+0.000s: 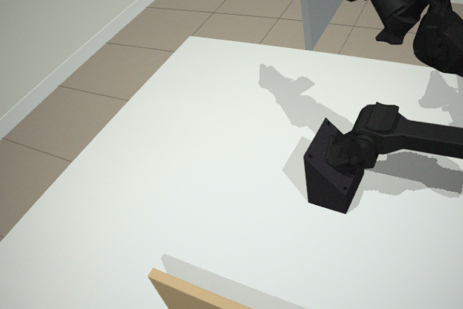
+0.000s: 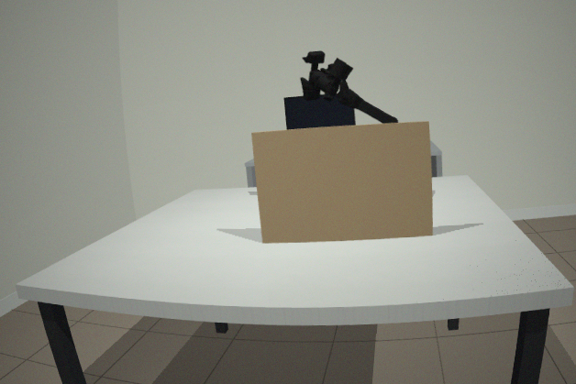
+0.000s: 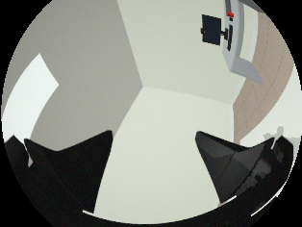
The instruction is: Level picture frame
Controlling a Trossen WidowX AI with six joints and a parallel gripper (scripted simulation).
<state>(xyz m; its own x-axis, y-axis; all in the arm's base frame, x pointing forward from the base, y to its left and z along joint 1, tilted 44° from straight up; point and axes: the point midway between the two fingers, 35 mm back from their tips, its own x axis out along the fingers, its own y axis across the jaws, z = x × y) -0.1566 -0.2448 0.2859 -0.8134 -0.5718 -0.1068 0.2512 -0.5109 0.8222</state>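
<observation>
Now: the picture frame 54 cm ahead of my gripper tip, 34 cm below it and 8 cm to the left of it. The rest, counted from my gripper tip: tan wall board (55 cm ahead, 35 cm below, 10 cm to the left).
</observation>
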